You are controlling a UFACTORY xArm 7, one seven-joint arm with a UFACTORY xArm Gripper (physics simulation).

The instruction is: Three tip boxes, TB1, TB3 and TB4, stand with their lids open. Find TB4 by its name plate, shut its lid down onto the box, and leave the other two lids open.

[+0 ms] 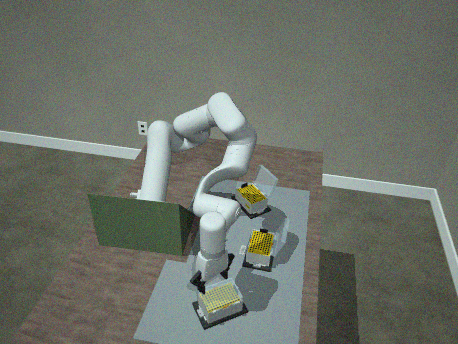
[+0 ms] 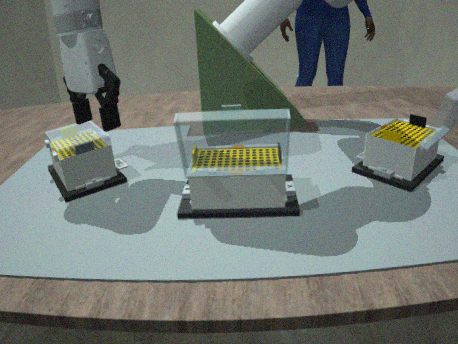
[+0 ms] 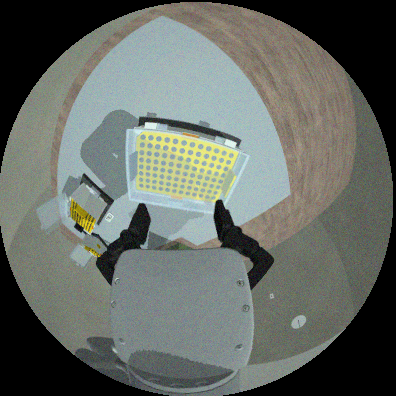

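Seen in the pictures: gripper, fingertip midpoint: (image 1: 212,283) (image 2: 97,125) (image 3: 179,209); arm's base, origin of the base link: (image 1: 151,203) (image 2: 231,42).
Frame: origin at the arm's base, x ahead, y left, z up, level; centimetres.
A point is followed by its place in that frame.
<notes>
The name plates are too small to read. The near box (image 1: 220,311) @(x 32.6, y -31.4, z -10.6 cm) (image 2: 85,169) @(x 36.9, y -23.1, z -13.6 cm) has its clear lid (image 2: 102,131) @(x 31.8, y -21.1, z -9.3 cm) (image 3: 131,172) @(x 35.7, y -22.7, z -9.3 cm) lying over its top, seemingly down; its pale yellow grid shows through. The middle box (image 1: 259,258) @(x 41.5, y -5.5, z -13.0 cm) (image 2: 237,194) @(x 45.4, y 0.3, z -14.1 cm) (image 3: 90,201) @(x 40.3, y -5.5, z -13.6 cm) has its lid (image 1: 284,231) @(x 49.0, y -0.7, z -2.5 cm) (image 2: 184,135) @(x 49.2, y -4.9, z -4.6 cm) (image 3: 48,213) @(x 48.8, y -0.6, z -5.6 cm) standing open. The far box (image 1: 252,201) (image 2: 392,159) @(x 37.8, y 23.8, z -13.7 cm) has its lid (image 1: 267,180) @(x 38.9, y 32.3, z -6.5 cm) (image 3: 80,255) @(x 38.4, y 32.6, z -6.9 cm) open too. My gripper (image 1: 214,282) @(x 28.5, y -23.1, z -9.2 cm) (image 2: 97,122) @(x 28.5, y -23.1, z -9.2 cm) (image 3: 179,209) @(x 28.5, y -23.1, z -9.2 cm) is open and empty, above and behind the near box, on the green panel's side.
A green panel (image 1: 137,225) @(x -2.9, y -7.7, z -4.3 cm) (image 2: 225,85) @(x 12.6, y -1.5, z -7.4 cm) stands beside the arm's base. The boxes stand on a grey-blue mat (image 1: 165,305) @(x 13.9, y -29.0, z -17.0 cm) (image 2: 150,255) @(x 53.7, y -9.6, z -17.0 cm) (image 3: 165,60) @(x 45.8, y -34.5, z -17.0 cm) on a wooden table (image 1: 65,310) @(x -17.2, y -37.6, z -17.3 cm) (image 2: 225,300) @(x 60.5, y -1.1, z -17.3 cm). A small white tag (image 1: 243,249) @(x 34.6, y 1.0, z -16.8 cm) (image 2: 121,163) (image 3: 109,217) @(x 34.1, y 0.6, z -16.8 cm) lies on the mat.
</notes>
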